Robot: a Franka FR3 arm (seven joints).
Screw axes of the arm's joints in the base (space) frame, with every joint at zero. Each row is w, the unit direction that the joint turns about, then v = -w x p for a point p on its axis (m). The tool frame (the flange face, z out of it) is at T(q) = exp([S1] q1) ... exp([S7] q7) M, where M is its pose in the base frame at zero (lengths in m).
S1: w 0 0 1 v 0 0 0
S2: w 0 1 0 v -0.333 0 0
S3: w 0 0 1 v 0 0 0
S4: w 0 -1 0 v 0.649 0 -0.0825
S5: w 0 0 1 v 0 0 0
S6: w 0 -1 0 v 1.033 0 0
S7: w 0 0 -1 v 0 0.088 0
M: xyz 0.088 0 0.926 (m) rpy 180 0 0 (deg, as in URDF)
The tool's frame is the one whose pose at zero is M.
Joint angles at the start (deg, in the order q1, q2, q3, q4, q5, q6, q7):
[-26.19, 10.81, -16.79, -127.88, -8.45, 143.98, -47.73]
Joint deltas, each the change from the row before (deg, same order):
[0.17, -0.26, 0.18, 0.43, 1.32, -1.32, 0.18]
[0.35, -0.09, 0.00, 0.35, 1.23, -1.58, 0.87]
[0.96, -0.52, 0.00, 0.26, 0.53, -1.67, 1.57]
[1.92, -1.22, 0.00, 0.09, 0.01, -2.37, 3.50]
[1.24, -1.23, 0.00, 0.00, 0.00, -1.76, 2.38]
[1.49, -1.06, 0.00, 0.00, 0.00, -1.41, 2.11]
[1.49, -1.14, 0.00, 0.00, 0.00, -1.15, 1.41]
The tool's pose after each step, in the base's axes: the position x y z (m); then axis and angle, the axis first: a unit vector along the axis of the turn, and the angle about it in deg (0 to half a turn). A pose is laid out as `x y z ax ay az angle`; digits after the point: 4 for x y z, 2 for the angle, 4 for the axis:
0.4086 -0.3739 0.3030 0.9954 0.0941 -0.0162 171.16
0.4100 -0.3713 0.3038 0.9966 0.0805 -0.0178 172.44
0.4150 -0.3638 0.3078 0.9973 0.0705 -0.0196 173.30
0.4241 -0.3481 0.3159 0.9982 0.0549 -0.0228 174.09
0.4289 -0.3373 0.3244 0.9988 0.0436 -0.0237 174.55
0.4353 -0.3249 0.3319 0.9990 0.0371 -0.0237 174.88
0.4417 -0.3125 0.3404 0.9991 0.0368 -0.0216 175.04

